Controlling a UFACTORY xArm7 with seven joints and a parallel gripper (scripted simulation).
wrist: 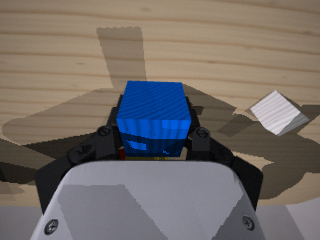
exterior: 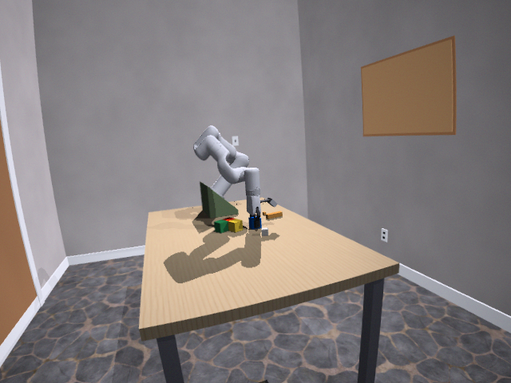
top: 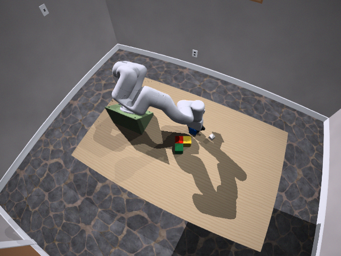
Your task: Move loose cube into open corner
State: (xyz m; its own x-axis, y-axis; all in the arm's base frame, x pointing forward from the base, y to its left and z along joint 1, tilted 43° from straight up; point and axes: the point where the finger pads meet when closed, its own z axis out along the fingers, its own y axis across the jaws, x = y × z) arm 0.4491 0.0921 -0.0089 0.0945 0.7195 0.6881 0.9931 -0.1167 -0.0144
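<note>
Right now the blue cube is right at my hand. Round my hand: small white cube 130 mm ahead, 10 mm to the right, 10 mm below; yellow cube 100 mm to the right, 20 mm behind; green cube 170 mm to the right, 50 mm behind.
</note>
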